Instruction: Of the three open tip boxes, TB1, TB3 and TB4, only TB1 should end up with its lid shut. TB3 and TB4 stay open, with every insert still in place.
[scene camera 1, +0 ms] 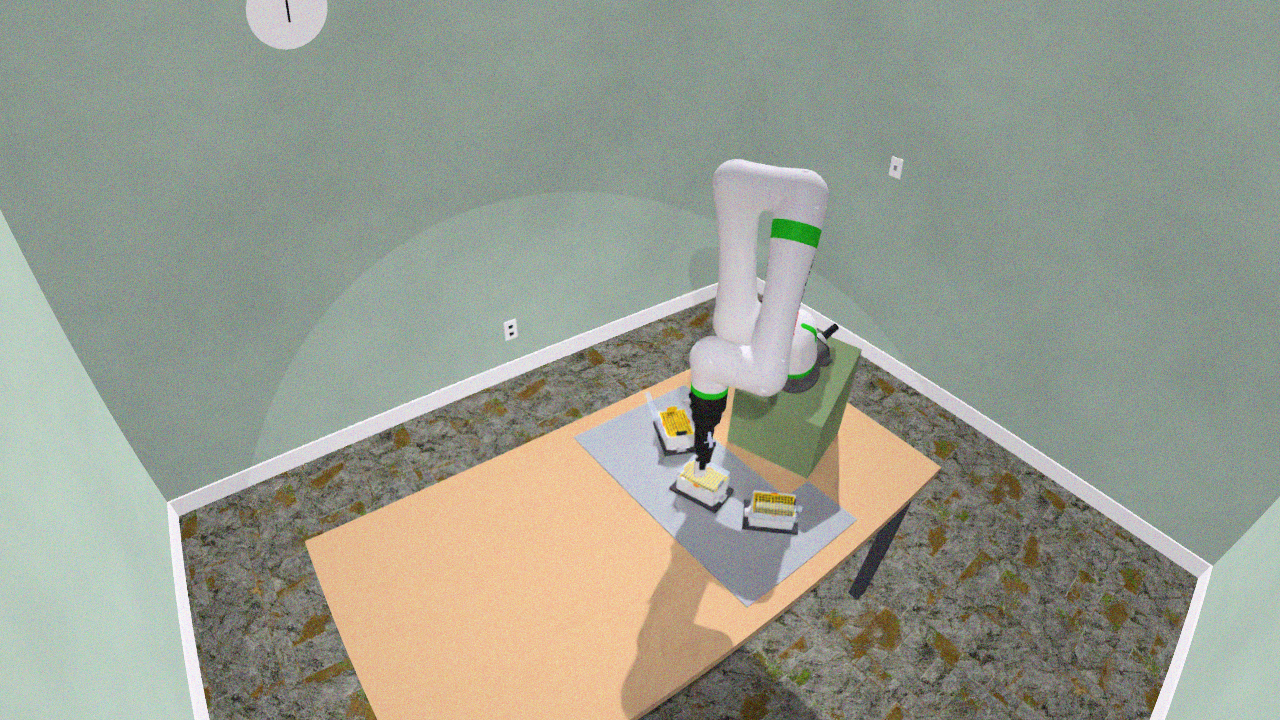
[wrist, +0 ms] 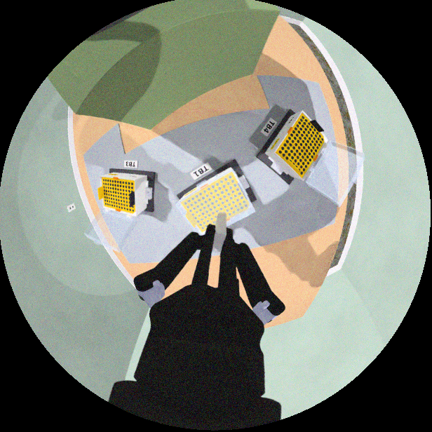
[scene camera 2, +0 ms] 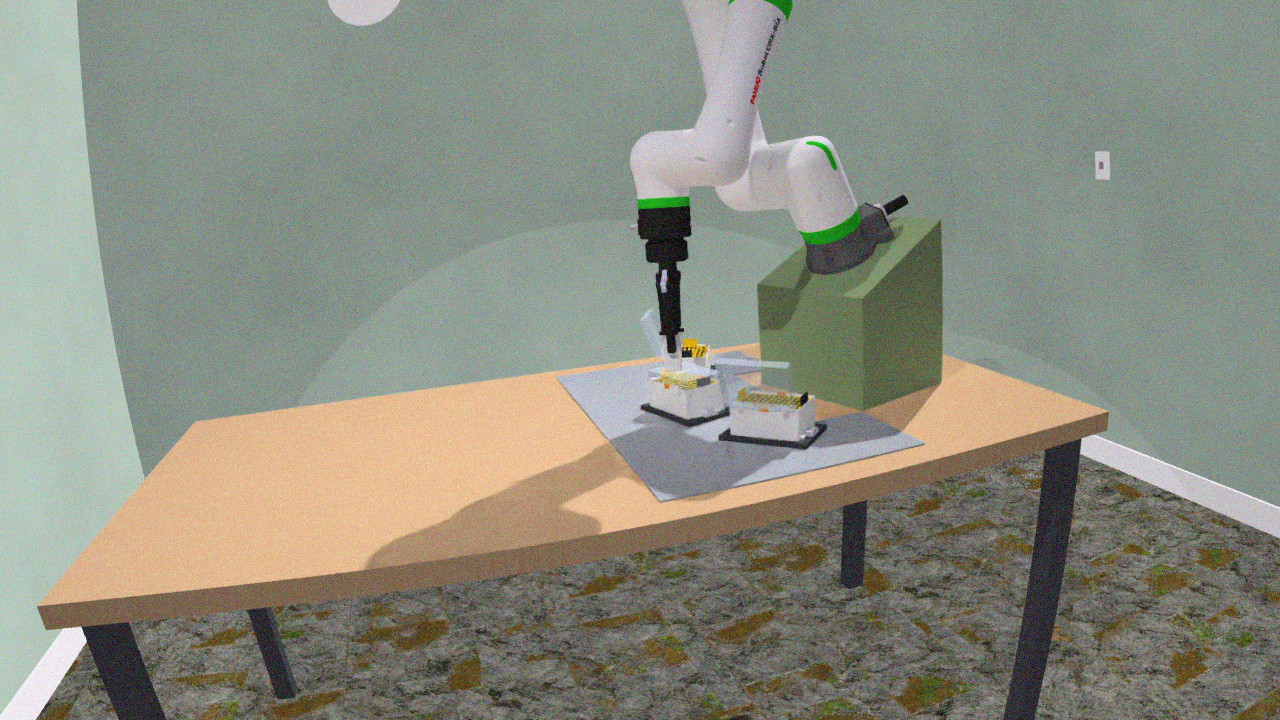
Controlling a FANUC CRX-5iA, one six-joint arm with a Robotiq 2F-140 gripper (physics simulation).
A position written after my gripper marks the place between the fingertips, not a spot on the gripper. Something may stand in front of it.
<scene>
I see my gripper [scene camera 2: 673,370], a clear lid [scene camera 1: 776,511], a clear lid [scene camera 2: 650,323], a clear lid [scene camera 2: 692,376] and a grey mat [wrist: 282,211].
My gripper is seen too in scene camera 1 [scene camera 1: 699,475] and in the wrist view [wrist: 219,219].
</scene>
